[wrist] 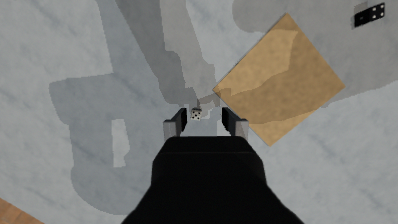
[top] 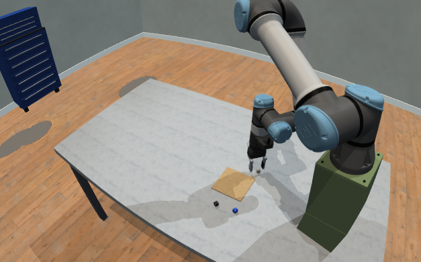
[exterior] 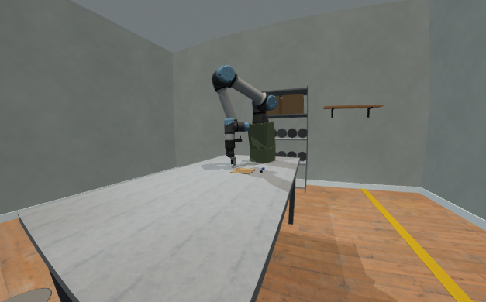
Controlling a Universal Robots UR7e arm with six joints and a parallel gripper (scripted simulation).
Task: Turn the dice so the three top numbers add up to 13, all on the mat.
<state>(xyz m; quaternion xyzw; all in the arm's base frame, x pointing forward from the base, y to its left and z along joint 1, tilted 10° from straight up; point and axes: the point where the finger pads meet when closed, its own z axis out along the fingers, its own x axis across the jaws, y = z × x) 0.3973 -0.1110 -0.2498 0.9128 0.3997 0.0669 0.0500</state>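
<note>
Now: hand 4 cm above the white die, 1 cm to the left of it and 1 cm past it. From my hand the other things lie so: blue die: 23 cm to the left, 4 cm below, 3 cm behind; tan mat: 11 cm to the left, 5 cm ahead, 4 cm below; black die: 24 cm to the left, 5 cm ahead, 4 cm below.
</note>
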